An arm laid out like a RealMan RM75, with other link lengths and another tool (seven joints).
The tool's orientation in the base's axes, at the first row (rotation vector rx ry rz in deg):
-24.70 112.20 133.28
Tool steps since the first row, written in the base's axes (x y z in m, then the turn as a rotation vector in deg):
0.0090 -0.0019 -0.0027 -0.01 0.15 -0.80
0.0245 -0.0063 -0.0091 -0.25 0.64 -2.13
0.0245 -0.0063 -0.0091 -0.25 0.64 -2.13
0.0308 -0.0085 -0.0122 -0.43 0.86 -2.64
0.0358 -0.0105 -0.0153 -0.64 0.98 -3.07
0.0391 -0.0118 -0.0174 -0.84 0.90 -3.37
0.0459 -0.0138 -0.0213 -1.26 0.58 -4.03
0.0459 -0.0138 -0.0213 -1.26 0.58 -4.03
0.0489 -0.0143 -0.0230 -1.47 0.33 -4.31
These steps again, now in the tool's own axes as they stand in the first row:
-0.0077 -0.0043 -0.0038 0.20 -0.79 0.03
-0.0203 -0.0132 -0.0116 0.71 -2.09 0.35
-0.0203 -0.0132 -0.0116 0.71 -2.09 0.35
-0.0253 -0.0172 -0.0153 0.98 -2.58 0.52
-0.0290 -0.0210 -0.0185 1.28 -2.96 0.61
-0.0315 -0.0235 -0.0206 1.56 -3.19 0.52
-0.0368 -0.0284 -0.0243 2.17 -3.66 0.18
-0.0368 -0.0284 -0.0243 2.17 -3.66 0.18
-0.0391 -0.0307 -0.0255 2.48 -3.84 -0.07

